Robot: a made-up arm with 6 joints.
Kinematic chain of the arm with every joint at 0, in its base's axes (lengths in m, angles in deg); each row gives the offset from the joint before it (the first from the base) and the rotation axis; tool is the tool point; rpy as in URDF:
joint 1: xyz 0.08 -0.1 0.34 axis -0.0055 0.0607 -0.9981
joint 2: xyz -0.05 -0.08 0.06 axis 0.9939 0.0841 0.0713
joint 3: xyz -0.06 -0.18 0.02 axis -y
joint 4: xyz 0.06 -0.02 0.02 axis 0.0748 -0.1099 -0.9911
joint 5: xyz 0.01 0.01 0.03 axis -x
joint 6: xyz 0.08 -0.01 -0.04 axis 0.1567 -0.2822 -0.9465
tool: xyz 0.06 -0.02 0.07 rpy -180 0 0
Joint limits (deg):
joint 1: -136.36..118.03
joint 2: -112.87..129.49
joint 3: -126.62..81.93
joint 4: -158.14..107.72
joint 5: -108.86..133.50
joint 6: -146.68..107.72
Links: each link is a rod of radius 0.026 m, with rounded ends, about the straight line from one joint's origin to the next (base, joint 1, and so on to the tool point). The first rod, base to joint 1, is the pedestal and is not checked.
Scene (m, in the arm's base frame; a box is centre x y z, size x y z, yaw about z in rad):
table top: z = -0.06
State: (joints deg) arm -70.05 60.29 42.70 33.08 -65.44 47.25
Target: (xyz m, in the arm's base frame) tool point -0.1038 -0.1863 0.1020
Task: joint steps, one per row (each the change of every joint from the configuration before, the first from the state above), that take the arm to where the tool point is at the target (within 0.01 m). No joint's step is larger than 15 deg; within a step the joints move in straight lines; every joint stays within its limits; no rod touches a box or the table.
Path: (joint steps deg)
1: 13.59 4.19 3.07 5.18 4.85 1.47
2: 13.60 4.19 3.07 5.18 4.85 1.47
3: 13.59 4.18 3.08 5.19 4.85 1.47
4: 13.60 4.19 3.07 5.18 4.86 1.47
5: 13.59 4.19 3.07 5.18 4.85 1.47
6: 13.60 4.19 3.07 5.18 4.85 1.48
7: 13.59 4.18 3.08 5.18 4.85 1.47

